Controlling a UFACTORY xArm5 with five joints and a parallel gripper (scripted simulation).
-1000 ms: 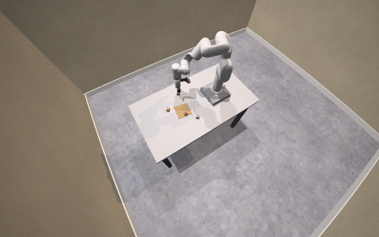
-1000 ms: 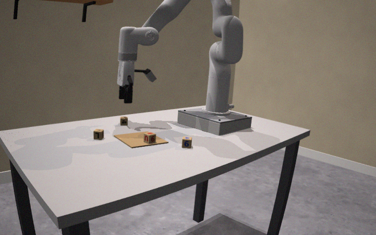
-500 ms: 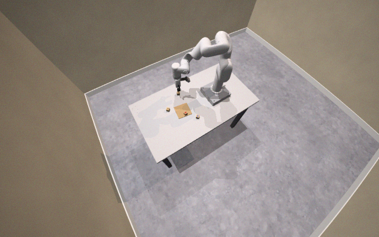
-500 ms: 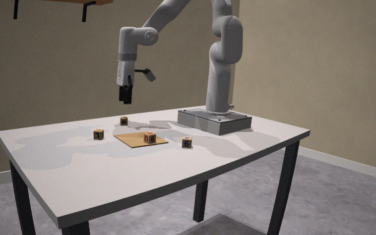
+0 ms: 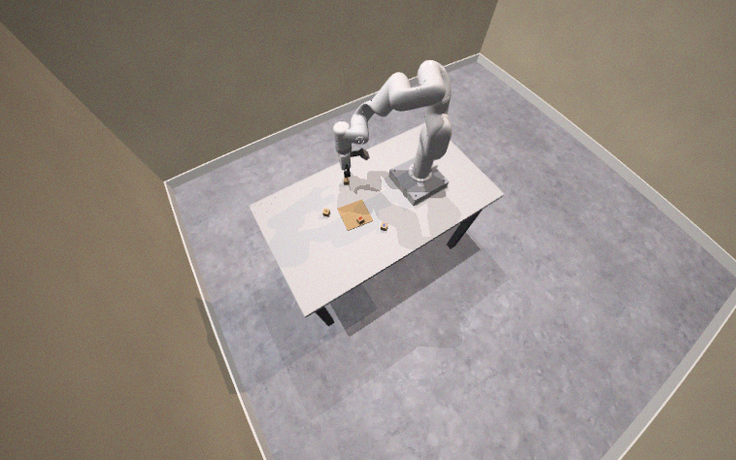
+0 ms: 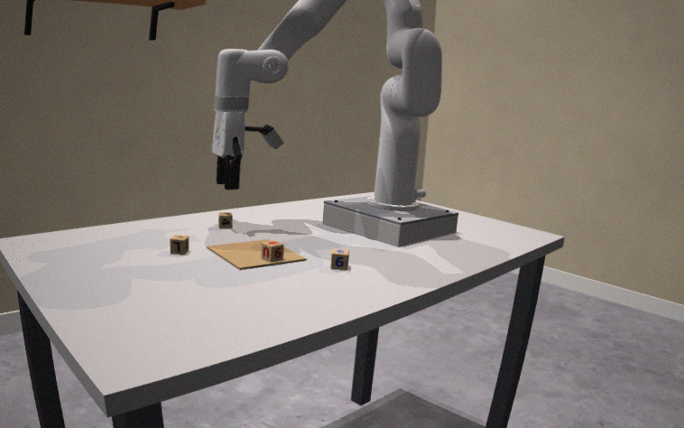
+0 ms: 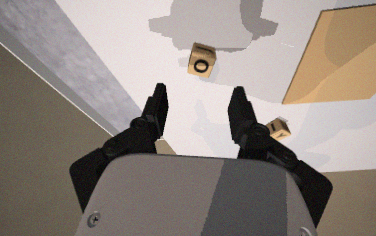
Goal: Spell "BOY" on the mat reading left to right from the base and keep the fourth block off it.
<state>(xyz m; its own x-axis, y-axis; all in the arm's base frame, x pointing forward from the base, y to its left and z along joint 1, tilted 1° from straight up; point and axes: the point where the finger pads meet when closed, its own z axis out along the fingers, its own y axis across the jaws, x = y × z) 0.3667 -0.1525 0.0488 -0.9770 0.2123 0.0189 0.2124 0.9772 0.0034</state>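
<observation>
Right now my hand is 9 cm above the wooden block. Also, from my hand: tan mat 5 cm ahead, 20 cm to the left, 11 cm below.
</observation>
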